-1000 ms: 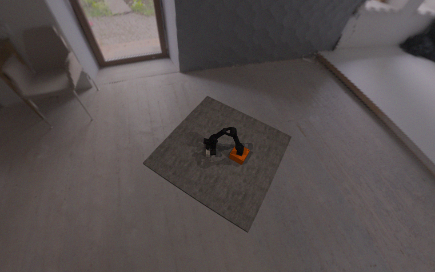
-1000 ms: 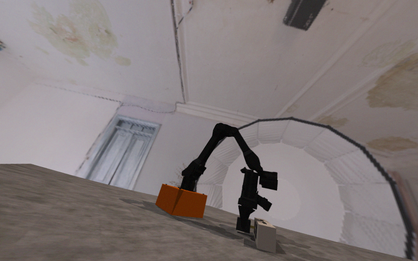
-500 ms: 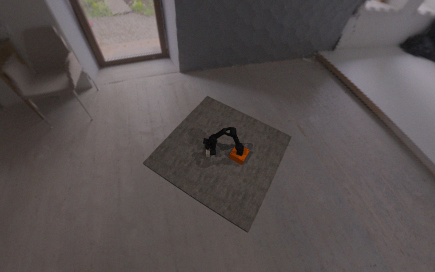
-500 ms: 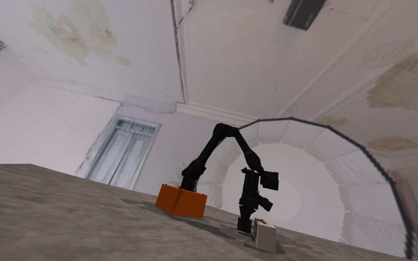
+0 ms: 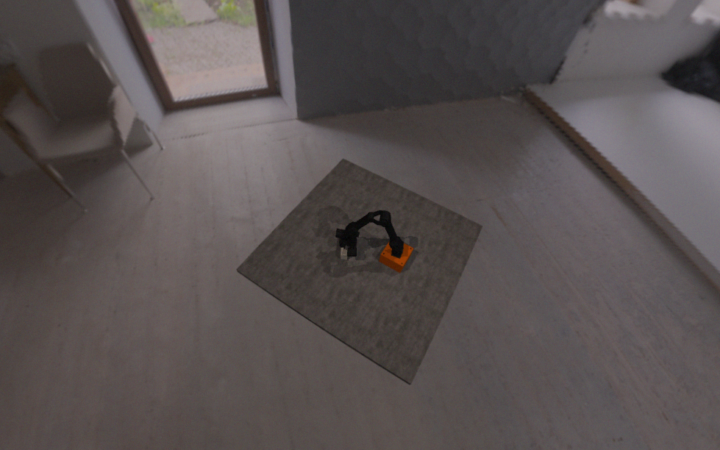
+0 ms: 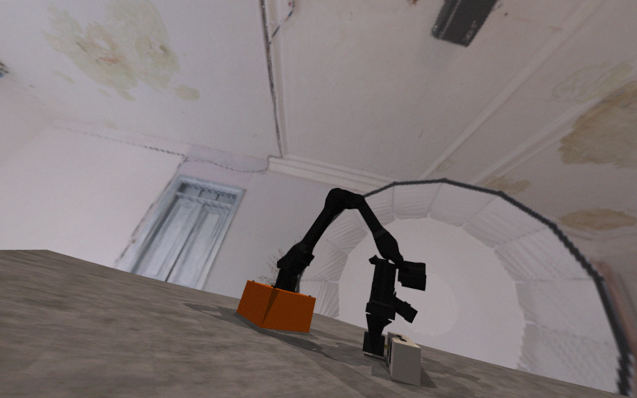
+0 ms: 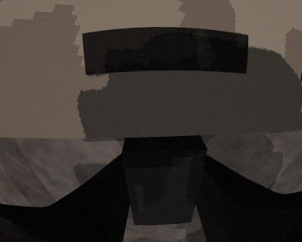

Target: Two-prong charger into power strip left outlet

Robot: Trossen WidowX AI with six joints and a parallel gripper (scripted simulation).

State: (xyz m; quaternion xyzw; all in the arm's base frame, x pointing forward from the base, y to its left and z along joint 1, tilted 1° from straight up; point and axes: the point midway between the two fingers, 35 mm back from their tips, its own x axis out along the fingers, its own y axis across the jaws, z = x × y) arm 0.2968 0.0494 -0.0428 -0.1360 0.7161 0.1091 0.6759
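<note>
Right now the black two-prong charger is 1 cm to the left of my gripper tip, 1 cm ahead of it and 1 cm above it.
</note>
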